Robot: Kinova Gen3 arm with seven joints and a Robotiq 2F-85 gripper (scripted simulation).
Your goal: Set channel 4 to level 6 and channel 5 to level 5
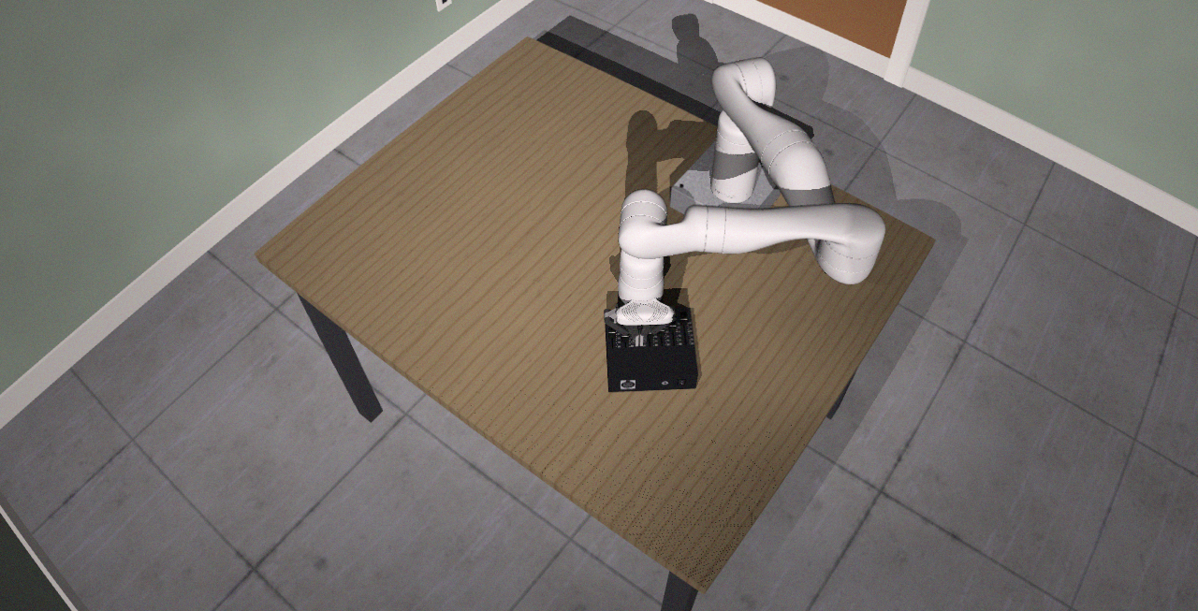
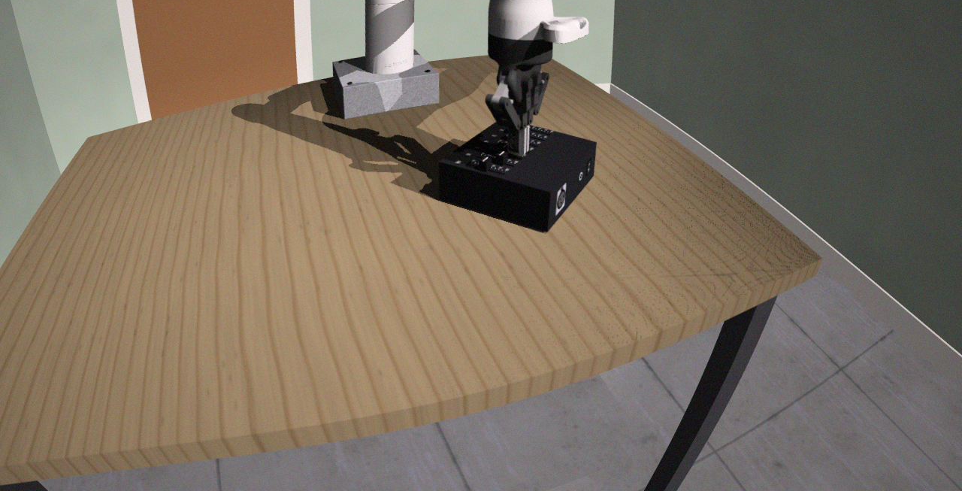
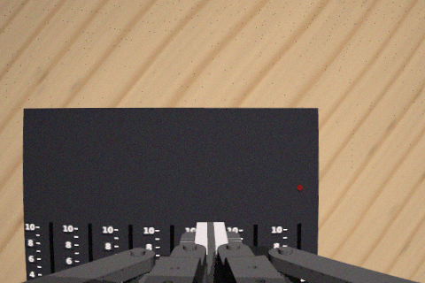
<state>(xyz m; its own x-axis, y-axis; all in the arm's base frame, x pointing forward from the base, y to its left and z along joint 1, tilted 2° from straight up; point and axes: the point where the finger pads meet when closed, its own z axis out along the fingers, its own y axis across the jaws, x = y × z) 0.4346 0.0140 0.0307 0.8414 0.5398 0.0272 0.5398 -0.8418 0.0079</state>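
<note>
The channel 5 fader cap lies 10 mm to the right of my hand, 10 mm below it and 10 mm behind it. Also, from my hand: channel 4 fader cap (20 mm behind, 10 mm to the left, 10 mm below).
</note>
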